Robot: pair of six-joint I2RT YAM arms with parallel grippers.
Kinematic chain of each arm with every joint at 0, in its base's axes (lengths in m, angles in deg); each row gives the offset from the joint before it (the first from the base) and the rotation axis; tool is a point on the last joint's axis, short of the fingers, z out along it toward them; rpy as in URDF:
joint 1: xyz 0 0 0.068 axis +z
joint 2: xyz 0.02 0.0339 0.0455 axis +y
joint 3: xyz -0.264 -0.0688 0 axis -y
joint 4: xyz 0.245 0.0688 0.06 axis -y
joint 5: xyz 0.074 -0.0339 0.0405 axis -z
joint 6: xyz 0.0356 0 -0.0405 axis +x
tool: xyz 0 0 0 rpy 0 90 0
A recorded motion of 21 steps. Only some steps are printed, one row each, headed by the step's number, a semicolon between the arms.
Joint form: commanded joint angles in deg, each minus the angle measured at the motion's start. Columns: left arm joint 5, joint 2, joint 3, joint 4, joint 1, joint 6; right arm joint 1, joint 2, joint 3, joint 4, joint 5, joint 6.
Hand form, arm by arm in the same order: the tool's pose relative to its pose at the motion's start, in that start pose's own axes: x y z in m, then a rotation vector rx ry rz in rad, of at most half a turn. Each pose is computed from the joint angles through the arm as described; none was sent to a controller.
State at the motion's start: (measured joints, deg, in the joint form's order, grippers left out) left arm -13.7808 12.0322 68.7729 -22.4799 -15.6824 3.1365; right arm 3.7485 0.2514 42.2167 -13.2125 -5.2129 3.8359
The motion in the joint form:
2: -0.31 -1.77 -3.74 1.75 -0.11 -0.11; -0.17 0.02 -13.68 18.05 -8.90 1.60
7: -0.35 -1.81 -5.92 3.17 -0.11 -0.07; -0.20 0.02 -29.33 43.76 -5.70 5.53
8: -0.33 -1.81 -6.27 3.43 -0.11 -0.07; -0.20 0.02 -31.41 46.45 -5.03 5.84
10: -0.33 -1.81 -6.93 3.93 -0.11 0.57; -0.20 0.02 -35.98 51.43 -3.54 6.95
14: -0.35 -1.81 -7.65 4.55 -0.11 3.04; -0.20 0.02 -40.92 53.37 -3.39 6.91
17: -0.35 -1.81 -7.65 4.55 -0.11 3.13; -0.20 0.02 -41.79 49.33 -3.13 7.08
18: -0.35 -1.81 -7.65 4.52 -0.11 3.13; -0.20 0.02 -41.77 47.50 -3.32 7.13
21: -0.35 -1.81 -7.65 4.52 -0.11 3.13; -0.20 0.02 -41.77 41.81 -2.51 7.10
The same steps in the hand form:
2: 0.0132 -0.0002 -0.0007 -0.0036 0.0042 -0.0020; 0.0483 0.0003 0.0199 -0.1582 -0.0621 0.0136
7: 0.0225 -0.0019 0.0041 -0.0036 0.0164 0.0017; 0.0975 -0.0054 0.0236 -0.1241 -0.2361 0.0586
8: 0.0240 -0.0022 0.0049 -0.0032 0.0179 0.0021; 0.1055 -0.0063 0.0228 -0.1144 -0.2479 0.0640
10: 0.0268 -0.0027 0.0064 -0.0029 0.0206 0.0139; 0.1246 -0.0083 0.0203 -0.0921 -0.2575 0.0857
14: 0.0296 -0.0033 0.0079 -0.0027 0.0224 0.0575; 0.1514 -0.0099 0.0173 -0.0829 -0.2064 0.0920
17: 0.0296 -0.0033 0.0079 -0.0027 0.0224 0.0590; 0.1643 -0.0110 0.0180 -0.0679 -0.1225 0.1060
18: 0.0297 -0.0033 0.0079 -0.0026 0.0229 0.0592; 0.1676 -0.0112 0.0184 -0.0672 -0.0909 0.1106
21: 0.0297 -0.0033 0.0079 -0.0026 0.0229 0.0592; 0.1784 -0.0125 0.0190 -0.0405 0.0051 0.1222

